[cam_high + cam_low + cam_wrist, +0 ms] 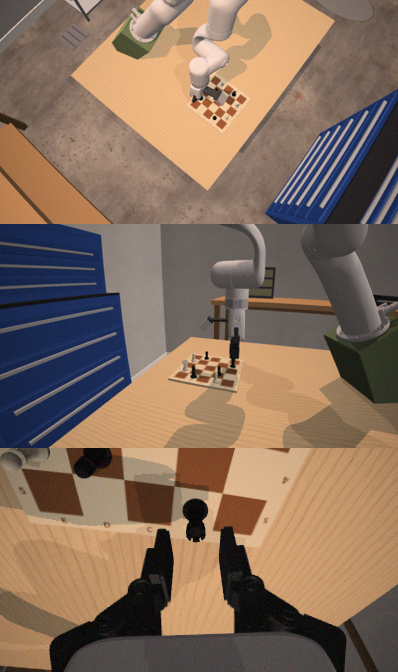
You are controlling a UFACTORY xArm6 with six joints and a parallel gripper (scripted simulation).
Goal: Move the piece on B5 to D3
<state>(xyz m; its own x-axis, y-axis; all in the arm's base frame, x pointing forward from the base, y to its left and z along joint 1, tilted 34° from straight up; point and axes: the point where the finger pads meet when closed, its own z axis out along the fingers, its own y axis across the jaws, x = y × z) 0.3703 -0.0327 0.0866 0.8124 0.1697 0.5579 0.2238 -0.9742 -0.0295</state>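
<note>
My hand is 5 cm above the black pawn. From my hand the other things lie so: chessboard: 7 cm ahead, 4 cm to the left, 6 cm below.
</note>
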